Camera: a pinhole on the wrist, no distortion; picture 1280 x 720 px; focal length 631.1 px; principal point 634.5 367.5 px. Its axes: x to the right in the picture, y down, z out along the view. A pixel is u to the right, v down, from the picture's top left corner.
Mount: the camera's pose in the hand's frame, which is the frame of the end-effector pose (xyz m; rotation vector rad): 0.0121 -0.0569 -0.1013 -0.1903 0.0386 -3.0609
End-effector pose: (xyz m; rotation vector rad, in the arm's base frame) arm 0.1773 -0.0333 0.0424 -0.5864 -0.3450 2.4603
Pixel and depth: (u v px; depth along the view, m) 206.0 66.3 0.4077
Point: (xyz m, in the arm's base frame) -0.2636 0.0078 0.1201
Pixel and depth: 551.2 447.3 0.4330
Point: -0.0138 0.0988 0.3211
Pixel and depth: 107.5 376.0 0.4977
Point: -0.3235 0.2503 0.1941
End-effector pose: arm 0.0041 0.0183 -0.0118 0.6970 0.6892 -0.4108
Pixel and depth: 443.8 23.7 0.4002
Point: 0.3365 -0.0897 0.1062
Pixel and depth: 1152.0 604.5 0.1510
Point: -0.1007 -0.1032 0.0281
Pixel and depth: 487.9 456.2 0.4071
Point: 0.1799 -0.2847 -0.0119
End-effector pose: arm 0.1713 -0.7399 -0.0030 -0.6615 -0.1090 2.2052
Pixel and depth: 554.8 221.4 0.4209
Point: -0.0661 -0.6400 0.2085
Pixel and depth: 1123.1 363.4 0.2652
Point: 0.2156 -0.7794 0.2466
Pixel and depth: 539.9 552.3 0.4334
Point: 0.0694 -0.4692 0.2641
